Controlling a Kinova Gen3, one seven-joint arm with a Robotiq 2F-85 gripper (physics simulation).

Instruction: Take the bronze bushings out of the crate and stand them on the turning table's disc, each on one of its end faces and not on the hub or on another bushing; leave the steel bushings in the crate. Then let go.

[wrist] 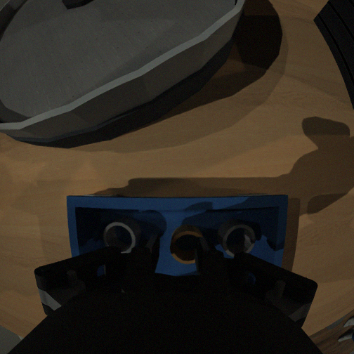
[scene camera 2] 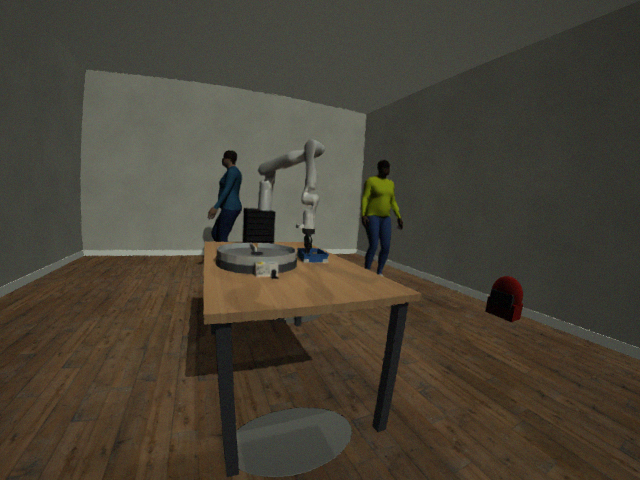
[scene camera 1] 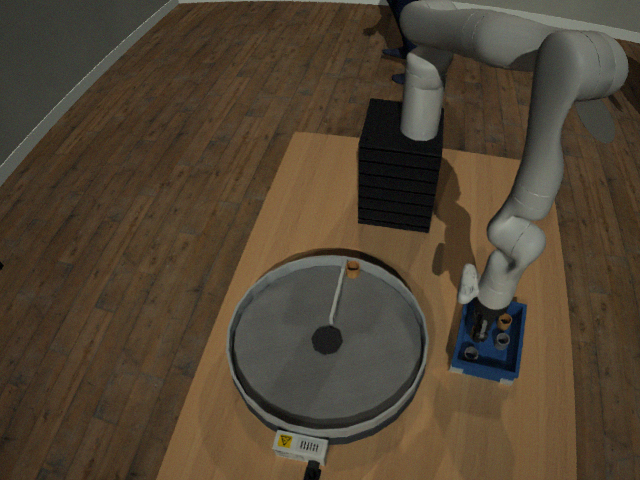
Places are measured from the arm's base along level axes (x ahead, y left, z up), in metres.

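Pixels of known places: gripper, fingertip midpoint: (scene camera 1: 477, 333); arm's base, link origin: (scene camera 2: 264, 210) (scene camera 1: 418, 128).
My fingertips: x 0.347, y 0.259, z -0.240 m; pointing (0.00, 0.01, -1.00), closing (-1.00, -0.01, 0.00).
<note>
Ahead of a thing's pixels: the offset from my fingertips to its top centre. "spot": to the spot under its first point.
One bronze bushing (scene camera 1: 353, 269) stands upright on the grey disc {dx +0.144, dy -0.303, dz +0.031 m} (scene camera 1: 289, 372) (wrist: 125, 45), beside the pale bar near the rim. The blue crate {dx -0.001, dy +0.029, dz +0.020 m} (scene camera 1: 480, 370) (scene camera 2: 313, 259) (wrist: 175, 202) holds several bushings. A bronze bushing {dx -0.057, dy +0.056, dz +0.001 m} (scene camera 1: 504, 321) and a steel bushing {dx -0.004, dy +0.060, dz +0.001 m} (scene camera 1: 501, 341) stand along its right side in scene camera 1. Another steel bushing {dx +0.054, dy -0.002, dz +0.001 m} (scene camera 1: 470, 353) (wrist: 134, 239) stands front left. In the wrist view, another bronze bushing (wrist: 173, 247) shows between the fingertips, and a further steel bushing (wrist: 224, 240) stands right of it. My gripper (scene camera 1: 479, 338) (wrist: 177, 246) is partly open, low at the crate, gripping nothing.
The pale bar {spot: dx +0.040, dy -0.318, dz +0.050 m} (scene camera 1: 338, 294) runs from near the hub {dx +0.144, dy -0.303, dz +0.031 m} (scene camera 1: 327, 339) to the raised rim {spot: dx +0.214, dy -0.496, dz +0.035 m} (scene camera 1: 231, 335). A white box {spot: dx +0.377, dy -0.260, dz +0.028 m} (scene camera 1: 300, 446) with a warning label stands at the table's front. The black pedestal (scene camera 1: 395, 186) rises behind the disc. Two people (scene camera 2: 227, 196) (scene camera 2: 379, 198) stand beyond the table.
</note>
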